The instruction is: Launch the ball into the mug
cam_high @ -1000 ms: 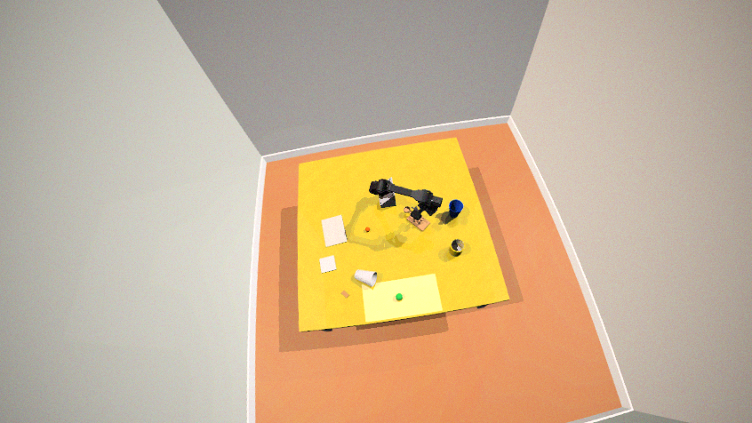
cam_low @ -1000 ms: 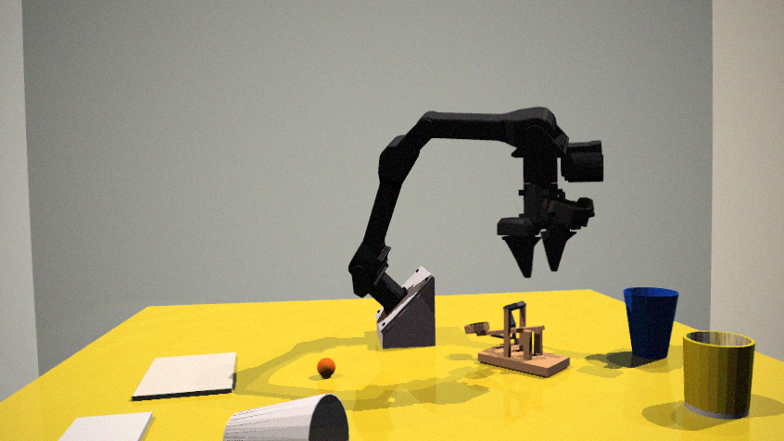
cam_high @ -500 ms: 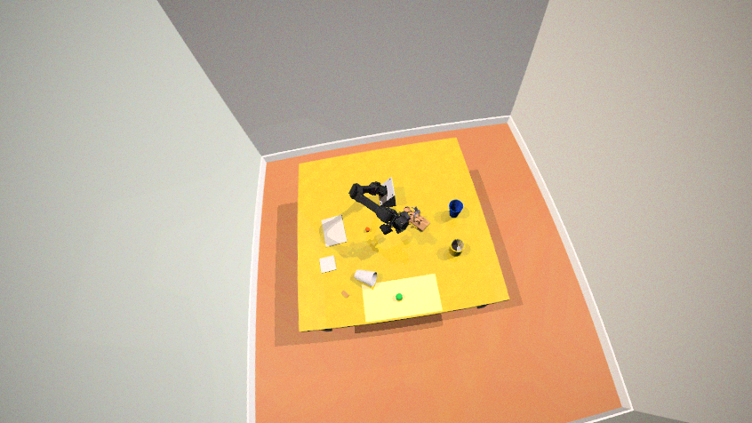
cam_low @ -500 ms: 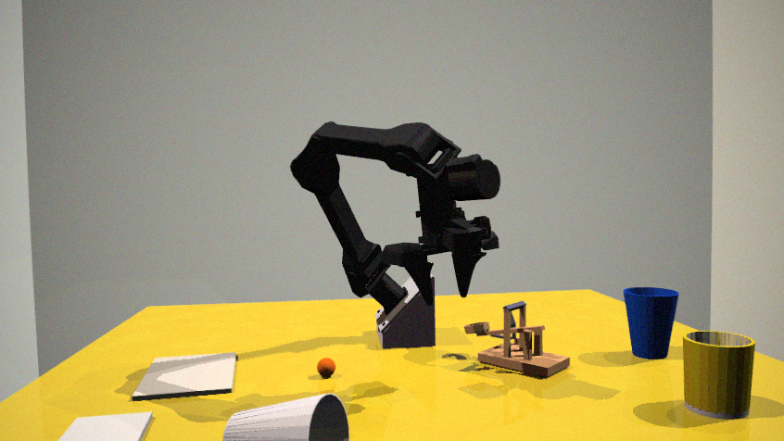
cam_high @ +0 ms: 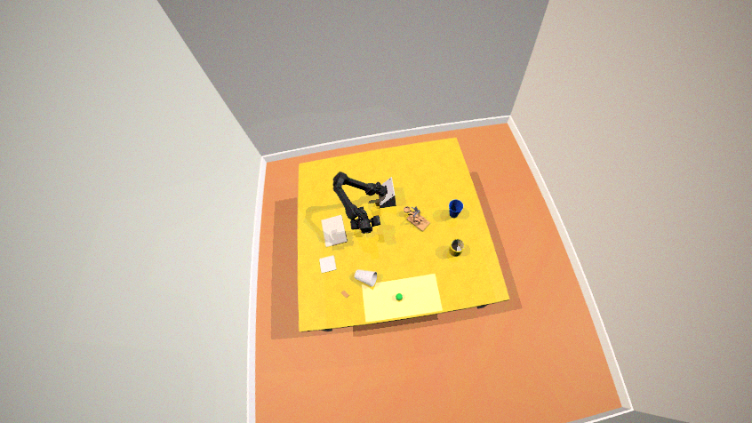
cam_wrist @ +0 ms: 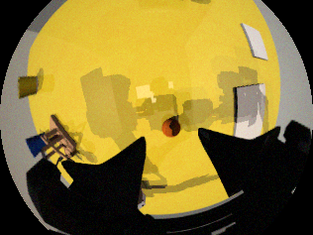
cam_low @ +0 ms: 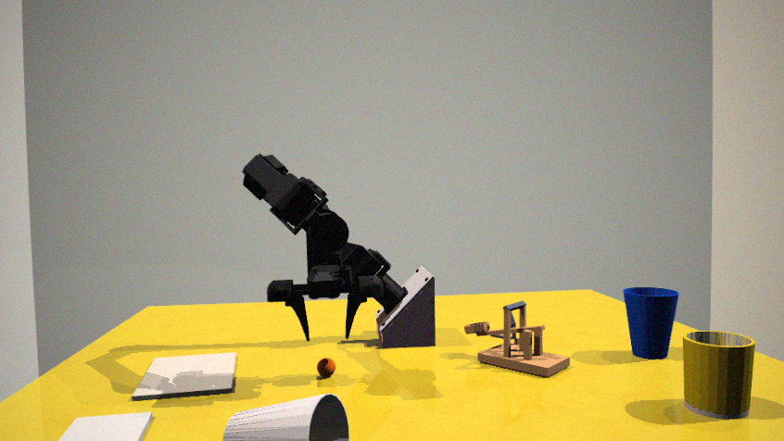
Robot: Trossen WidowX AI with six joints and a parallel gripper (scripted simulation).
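Right now my gripper tip is 50 mm above the orange ball and 10 mm past it. The rest, counted from my gripper tip: small brown block: 410 mm ahead, 180 mm to the right, 60 mm below; then green ball: 460 mm ahead, 150 mm to the left, 50 mm below; then yellow mug: 550 mm to the left, 210 mm ahead, 40 mm below.
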